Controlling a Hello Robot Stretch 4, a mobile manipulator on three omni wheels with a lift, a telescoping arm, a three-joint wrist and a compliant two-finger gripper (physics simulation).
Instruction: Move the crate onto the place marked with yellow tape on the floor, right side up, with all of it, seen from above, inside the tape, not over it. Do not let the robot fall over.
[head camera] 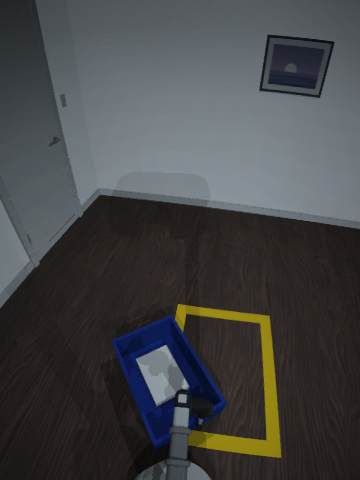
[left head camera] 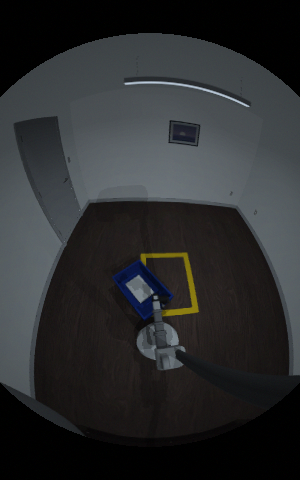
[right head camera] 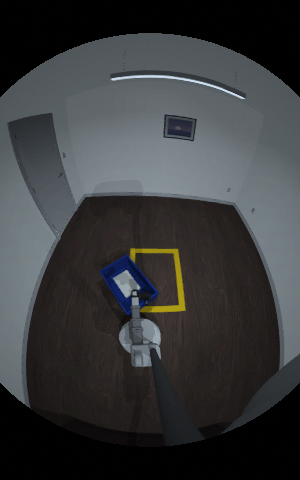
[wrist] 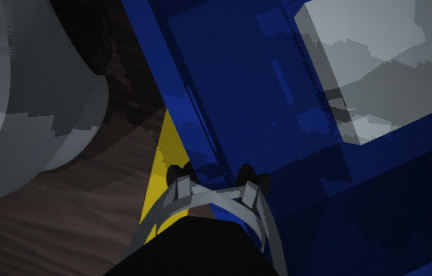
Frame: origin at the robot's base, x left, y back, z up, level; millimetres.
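Seen in the pictures: gripper, fingertip midpoint: (head camera: 198, 419) (left head camera: 161, 304) (wrist: 218, 176).
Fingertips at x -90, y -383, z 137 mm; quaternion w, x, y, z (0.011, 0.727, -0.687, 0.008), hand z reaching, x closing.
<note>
A point is followed by its place in that frame.
The blue crate (head camera: 150, 336) @(x 234, y -853, z 78 mm) (left head camera: 150, 278) @(x -14, y -743, z 59 mm) (right head camera: 116, 270) @(x 264, y -825, z 6 mm) (wrist: 225, 75) @(x 34, y -371, z -9 mm) is open side up and turned askew to the yellow tape (head camera: 270, 375) @(x -546, y -690, z -27 mm) (left head camera: 191, 285) @(x -537, y -607, z -27 mm) (right head camera: 181, 280) @(x -566, y -635, z -25 mm) (wrist: 167, 150) @(x -100, y -298, z -27 mm). It hides most of the tape's left side and its near left corner. A white box (head camera: 159, 372) @(x 147, y -639, z 44 mm) (left head camera: 137, 288) @(x 153, y -631, z 44 mm) (right head camera: 124, 281) @(x 151, y -654, z 44 mm) (wrist: 380, 50) @(x 100, y -576, z 44 mm) lies in the crate. My gripper (wrist: 218, 176) @(x -89, y -383, z 137 mm) is shut on the crate's wall near its near right corner, one fingertip on each side. The crate's shadow stands off to its left; its height above the floor is hard to tell.
The round white base (left head camera: 145, 341) @(x 114, y -7, z 187 mm) (right head camera: 150, 334) @(x -106, y -18, z 187 mm) is close to the crate's near end. A grey door (head camera: 37, 125) @(x 1358, y -2028, z 1072 mm) is at the left, and a wall with a framed picture (head camera: 297, 66) @(x -805, y -2529, z 1520 mm) is beyond the floor at the back.
</note>
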